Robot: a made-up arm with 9 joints. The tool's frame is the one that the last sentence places. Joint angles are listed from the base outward.
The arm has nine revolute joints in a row. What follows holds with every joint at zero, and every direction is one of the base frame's.
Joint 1 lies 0.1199 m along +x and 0.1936 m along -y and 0.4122 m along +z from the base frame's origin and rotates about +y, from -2.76 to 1.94 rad.
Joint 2 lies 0.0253 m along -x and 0.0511 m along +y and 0.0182 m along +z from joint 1 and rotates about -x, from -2.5 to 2.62 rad.
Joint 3 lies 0.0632 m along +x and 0.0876 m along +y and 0.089 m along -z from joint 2 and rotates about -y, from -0.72 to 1.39 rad.
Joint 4 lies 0.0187 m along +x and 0.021 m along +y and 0.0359 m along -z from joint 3 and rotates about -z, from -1.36 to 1.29 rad.
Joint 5 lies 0.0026 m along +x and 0.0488 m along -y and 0.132 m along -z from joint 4 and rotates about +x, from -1.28 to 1.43 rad.
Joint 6 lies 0.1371 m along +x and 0.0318 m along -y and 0.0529 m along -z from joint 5 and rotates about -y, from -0.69 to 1.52 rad.
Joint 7 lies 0.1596 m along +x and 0.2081 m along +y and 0.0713 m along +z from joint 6 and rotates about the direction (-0.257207, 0.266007, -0.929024), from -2.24 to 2.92 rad.
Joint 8 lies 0.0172 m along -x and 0.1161 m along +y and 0.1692 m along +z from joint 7 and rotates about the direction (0.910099, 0.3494, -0.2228), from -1.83 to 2.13 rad.
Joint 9 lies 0.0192 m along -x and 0.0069 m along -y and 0.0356 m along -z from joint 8 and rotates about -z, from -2.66 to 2.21 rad.
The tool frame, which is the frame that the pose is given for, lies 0.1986 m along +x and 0.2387 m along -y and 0.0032 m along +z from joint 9; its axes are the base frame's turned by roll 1.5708, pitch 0 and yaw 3.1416 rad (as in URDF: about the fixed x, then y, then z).
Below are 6 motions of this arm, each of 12 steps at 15 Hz.
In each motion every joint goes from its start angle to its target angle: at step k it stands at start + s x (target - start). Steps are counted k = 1, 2, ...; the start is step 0. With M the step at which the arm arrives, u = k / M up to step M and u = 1 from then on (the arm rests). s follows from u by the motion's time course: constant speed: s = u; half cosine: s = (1 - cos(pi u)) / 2; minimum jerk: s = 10 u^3 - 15 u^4 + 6 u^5.
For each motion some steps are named. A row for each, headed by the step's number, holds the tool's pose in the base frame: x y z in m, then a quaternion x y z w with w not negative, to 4 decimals.
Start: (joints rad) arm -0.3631 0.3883 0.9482 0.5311 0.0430 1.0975 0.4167 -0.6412 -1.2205
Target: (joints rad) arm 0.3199 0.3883 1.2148 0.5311 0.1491 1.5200 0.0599 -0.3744 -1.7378
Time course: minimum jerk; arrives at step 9
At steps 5, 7, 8, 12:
5: 0.0551 0.2914 0.5508 -0.3814 0.7882 -0.1948 0.4419
7: 0.0689 0.3443 0.4775 -0.4072 0.7976 -0.2698 0.3538
8: 0.0714 0.3540 0.4621 -0.4103 0.7985 -0.2848 0.3361
12: 0.0718 0.3557 0.4594 -0.4108 0.7986 -0.2874 0.3329

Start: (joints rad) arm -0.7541 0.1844 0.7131 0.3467 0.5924 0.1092 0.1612 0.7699 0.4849
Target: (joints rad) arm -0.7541 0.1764 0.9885 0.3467 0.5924 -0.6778 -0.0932 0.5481 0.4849
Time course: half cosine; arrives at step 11
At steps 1, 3, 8, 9, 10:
1: 0.3682 -0.0865 0.6053 -0.3077 0.0051 0.9252 0.2220
3: 0.3682 -0.0923 0.6207 -0.3013 0.0496 0.9295 0.2067
8: 0.3756 -0.0984 0.6955 -0.2862 0.2382 0.9192 0.1286
9: 0.3776 -0.0963 0.7064 -0.2851 0.2639 0.9141 0.1161
10: 0.3790 -0.0946 0.7132 -0.2846 0.2800 0.9105 0.1080

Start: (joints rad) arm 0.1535 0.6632 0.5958 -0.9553 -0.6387 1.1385 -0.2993 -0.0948 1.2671
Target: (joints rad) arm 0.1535 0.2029 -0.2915 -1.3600 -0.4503 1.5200 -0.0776 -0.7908 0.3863
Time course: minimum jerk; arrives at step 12
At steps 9, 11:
9: 0.0377 -0.2722 0.4065 -0.6875 0.2166 0.6380 0.2709
11: 0.0225 -0.2941 0.4211 -0.6648 0.2193 0.6426 0.3116

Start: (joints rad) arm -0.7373 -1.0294 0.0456 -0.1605 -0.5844 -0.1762 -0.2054 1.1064 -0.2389
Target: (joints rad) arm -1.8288 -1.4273 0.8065 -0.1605 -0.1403 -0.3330 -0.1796 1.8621 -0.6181
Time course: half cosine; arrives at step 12
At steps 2, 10, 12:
2: 0.4153 0.3858 0.7794 0.3916 -0.0670 -0.8947 0.2044
10: -0.4658 0.0365 0.8533 0.7511 0.3686 -0.2896 0.4649
12: -0.5171 -0.0093 0.7946 0.7466 0.3826 -0.2254 0.4954

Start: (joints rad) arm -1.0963 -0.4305 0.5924 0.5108 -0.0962 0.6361 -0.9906 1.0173 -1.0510
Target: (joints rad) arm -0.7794 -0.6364 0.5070 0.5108 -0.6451 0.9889 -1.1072 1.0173 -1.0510
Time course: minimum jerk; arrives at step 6
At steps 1, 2, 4, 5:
1: 0.0020 0.1751 0.8159 -0.9355 0.3382 0.0117 0.1018
2: 0.0544 0.2102 0.8250 -0.9191 0.3826 0.0444 0.0832
4: 0.2344 0.3214 0.7942 0.8490 -0.5102 -0.1350 0.0248
5: 0.2840 0.3520 0.7654 0.8244 -0.5399 -0.1554 0.0692

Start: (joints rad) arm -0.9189 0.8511 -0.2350 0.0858 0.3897 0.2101 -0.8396 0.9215 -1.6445
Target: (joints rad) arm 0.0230 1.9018 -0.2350 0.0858 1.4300 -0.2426 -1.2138 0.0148 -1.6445
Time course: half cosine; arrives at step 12
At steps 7, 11, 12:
7: 0.3698 0.0721 0.5100 0.6726 -0.3115 -0.2515 0.6224
11: 0.3533 0.0391 0.5186 0.6533 -0.2248 -0.2227 0.6878
12: 0.3533 0.0383 0.5195 0.6532 -0.2200 -0.2212 0.6900

